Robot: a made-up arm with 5 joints.
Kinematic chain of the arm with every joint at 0, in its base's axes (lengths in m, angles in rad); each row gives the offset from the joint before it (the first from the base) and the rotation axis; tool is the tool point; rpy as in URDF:
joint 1: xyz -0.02 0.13 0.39 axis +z
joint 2: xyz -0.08 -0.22 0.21 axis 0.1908 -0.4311 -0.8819
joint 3: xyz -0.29 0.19 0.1 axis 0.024 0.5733 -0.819
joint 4: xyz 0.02 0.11 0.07 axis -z
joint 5: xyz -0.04 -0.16 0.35 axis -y
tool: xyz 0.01 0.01 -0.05 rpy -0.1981 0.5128 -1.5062
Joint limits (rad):
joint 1: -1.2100..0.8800
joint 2: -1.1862..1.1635
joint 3: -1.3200..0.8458
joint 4: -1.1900..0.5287
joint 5: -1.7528..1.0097
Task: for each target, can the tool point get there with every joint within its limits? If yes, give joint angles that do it. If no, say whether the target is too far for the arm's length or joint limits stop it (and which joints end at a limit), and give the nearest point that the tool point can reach.
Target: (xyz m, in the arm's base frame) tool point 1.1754 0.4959 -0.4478
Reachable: no: too far | nearest point 0.0537 0.6951 0.6965 | short by 1.615 m
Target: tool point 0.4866 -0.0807 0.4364
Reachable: no: joint limits stop it (at a limit: joint 1, joint 3, joint 4) | nearest point 0.0479 -0.0137 0.9571 | short by 0.684 m
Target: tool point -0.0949 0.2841 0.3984
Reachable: no: joint limits stop it (at a limit: joint 2, joint 3, joint 4) | nearest point -0.2539 0.6113 0.7140 | short by 0.482 m
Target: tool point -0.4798 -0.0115 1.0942
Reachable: yes | joints 0.1226 -0.1807 -1.0114 -0.8130 0.0284
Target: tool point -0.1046 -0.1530 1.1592
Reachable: yes | joints 0.6102 -0.9286 -0.0295 -0.2891 -0.8185
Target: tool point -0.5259 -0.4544 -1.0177
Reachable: no: too far | nearest point -0.5515 -0.1180 0.7017 | short by 1.752 m
